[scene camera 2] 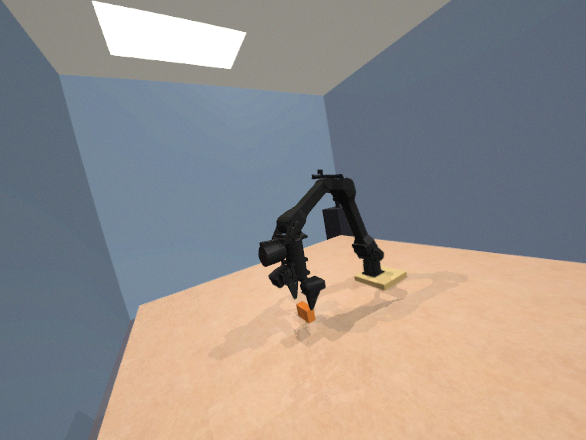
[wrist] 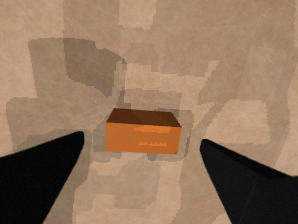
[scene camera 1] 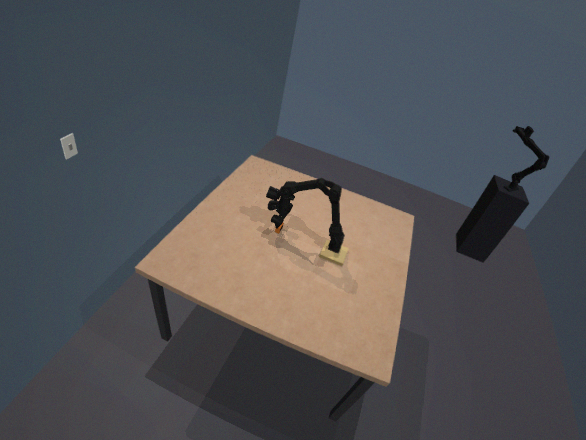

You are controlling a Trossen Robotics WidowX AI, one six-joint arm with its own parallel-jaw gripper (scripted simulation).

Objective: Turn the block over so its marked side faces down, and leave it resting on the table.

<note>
My gripper [scene camera 2: 303,304] is open, with nothing in its grasp. Also in view: an orange block [wrist: 127,130].
My gripper also shows in the wrist view [wrist: 144,140].
</note>
